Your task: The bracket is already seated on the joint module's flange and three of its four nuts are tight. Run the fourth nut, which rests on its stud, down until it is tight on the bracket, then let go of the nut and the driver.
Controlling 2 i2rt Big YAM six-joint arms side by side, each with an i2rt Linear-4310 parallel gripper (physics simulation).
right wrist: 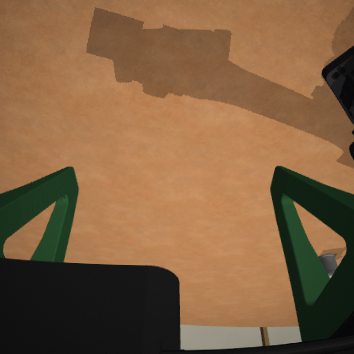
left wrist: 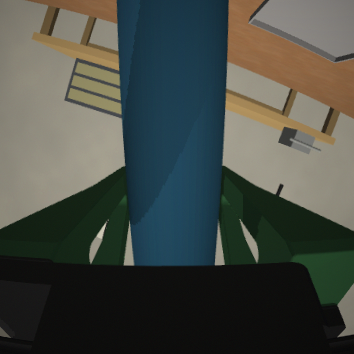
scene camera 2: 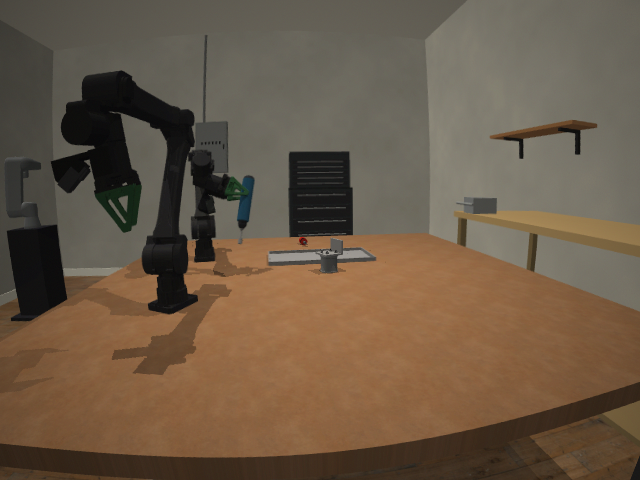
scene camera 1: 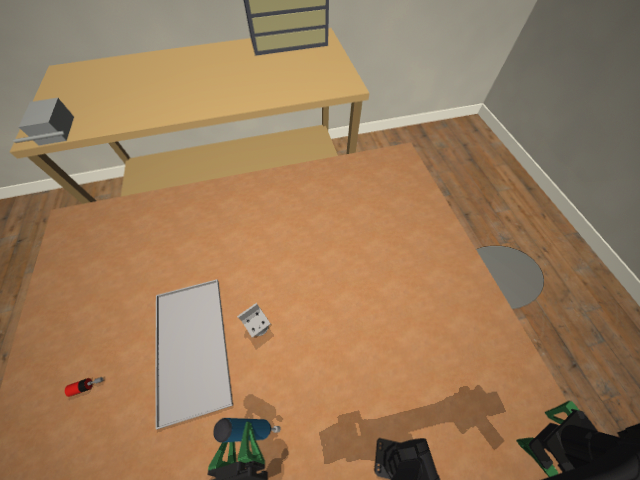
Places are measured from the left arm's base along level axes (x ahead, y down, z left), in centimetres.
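Pixels of known places: left gripper, fingertip midpoint: (left wrist: 173,177) (scene camera 2: 248,195) (scene camera 1: 239,425); right gripper, fingertip midpoint: (right wrist: 174,177) (scene camera 2: 130,228) (scene camera 1: 532,428); left arm's base, origin of the base link: (scene camera 2: 205,259); right arm's base, origin of the base link: (scene camera 2: 173,305) (scene camera 1: 397,460).
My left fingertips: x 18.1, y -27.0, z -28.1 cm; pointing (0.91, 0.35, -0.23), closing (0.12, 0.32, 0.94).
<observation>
For each thing: its top centre in the pictures, then the offset to it from my left fingertips.
- grey joint module, middle of its top: (right wrist: 331,282) (scene camera 2: 328,250) dx +26.3, dy +19.6, dz -7.2 cm
- shallow tray, middle of its top: (left wrist: 347,16) (scene camera 1: 190,345) (scene camera 2: 319,253) dx +29.2, dy +25.4, dz +15.4 cm
- red-handled tool, middle of its top: (scene camera 1: 81,384) (scene camera 2: 303,238) dx +30.2, dy +23.6, dz +47.6 cm
My left gripper (scene camera 1: 240,438) (scene camera 2: 245,192) (left wrist: 173,177) is shut on the blue driver (scene camera 1: 241,429) (scene camera 2: 246,201) (left wrist: 172,110), holding it above the table. In scene camera 2 the driver is nearly upright with its bit down, well left of the joint module. The light grey bracket (scene camera 1: 255,322) (scene camera 2: 336,245) sits on the grey joint module (scene camera 2: 328,263) (right wrist: 328,263), its plate standing up at one side. Small dark nuts or studs show on the bracket; which nut is loose is too small to tell. My right gripper (scene camera 1: 533,427) (scene camera 2: 125,228) (right wrist: 174,177) is open and empty, far from the bracket.
A shallow tray (scene camera 1: 157,361) (scene camera 2: 289,261) (left wrist: 295,41) lies beside the joint module. A red-handled tool (scene camera 1: 78,387) (scene camera 2: 302,240) lies past the tray. The right arm's black base (scene camera 1: 405,459) (scene camera 2: 173,302) stands on the table. A wooden workbench (scene camera 1: 206,87) stands behind.
</observation>
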